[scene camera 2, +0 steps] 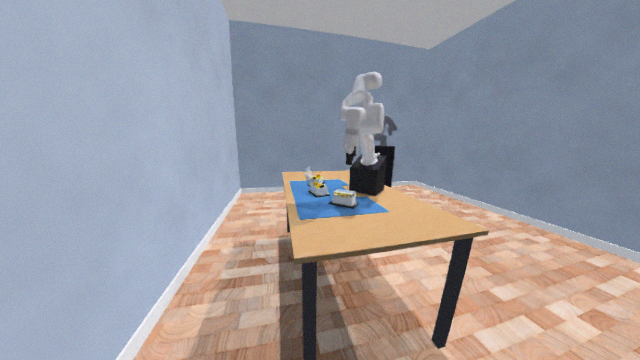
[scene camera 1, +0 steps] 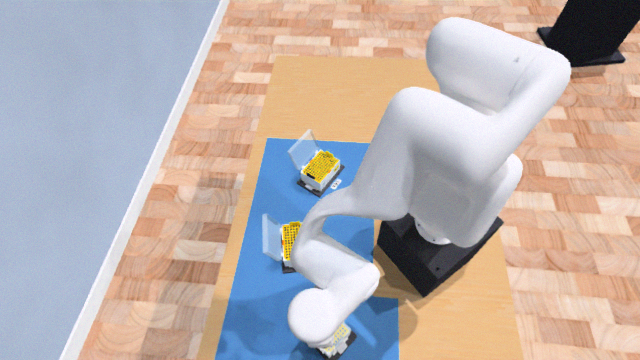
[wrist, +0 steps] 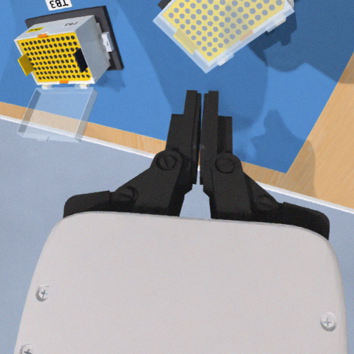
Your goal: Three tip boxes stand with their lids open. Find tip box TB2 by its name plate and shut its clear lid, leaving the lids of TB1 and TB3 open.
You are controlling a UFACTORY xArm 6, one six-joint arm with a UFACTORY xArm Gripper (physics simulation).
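Where they show: gripper, fingertip midpoint: (scene camera 2: 348,164); arm's base, origin of the base link: (scene camera 2: 368,161).
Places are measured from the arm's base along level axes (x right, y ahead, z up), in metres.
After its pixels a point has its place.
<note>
A tip box (scene camera 1: 336,342) @(x -0.250, y 0.292, z -0.150 m) (scene camera 2: 344,198) @(x -0.249, y 0.342, z -0.165 m) (wrist: 225,25) at the near end of the mat has its clear lid lying down flat over the yellow rack; its name plate is not in sight. Tip box TB3 (scene camera 1: 290,242) (scene camera 2: 318,189) @(x -0.015, y 0.417, z -0.177 m) (wrist: 64,52), in the middle, has its clear lid (scene camera 1: 271,237) @(x 0.047, y 0.461, z -0.133 m) (wrist: 60,114) open; its plate reads TB3 in the wrist view. A third tip box (scene camera 1: 320,169) @(x 0.305, y 0.300, z -0.170 m) at the far end also has its lid (scene camera 1: 304,149) @(x 0.368, y 0.350, z -0.131 m) (scene camera 2: 308,172) @(x 0.365, y 0.359, z -0.128 m) raised; its plate is too small to read. My gripper (scene camera 2: 349,159) @(x -0.226, y 0.315, z 0.018 m) (wrist: 202,111) is shut and empty, above the mat and apart from the boxes.
The blue mat (scene camera 1: 270,187) @(x 0.283, y 0.483, z -0.227 m) (scene camera 2: 320,210) @(x -0.255, y 0.500, z -0.227 m) (wrist: 142,102) lies on the wooden table (scene camera 1: 345,95) @(x 0.716, y 0.170, z -0.229 m) (scene camera 2: 380,232) @(x -0.570, y 0.352, z -0.230 m). My black base block (scene camera 1: 425,270) @(x -0.106, y 0.047, z -0.073 m) (scene camera 2: 366,176) @(x -0.072, y 0.068, z -0.099 m) stands beside the mat. My arm partly covers TB3 and the near box in scene camera 1. A black stand (scene camera 1: 590,32) is beyond the table.
</note>
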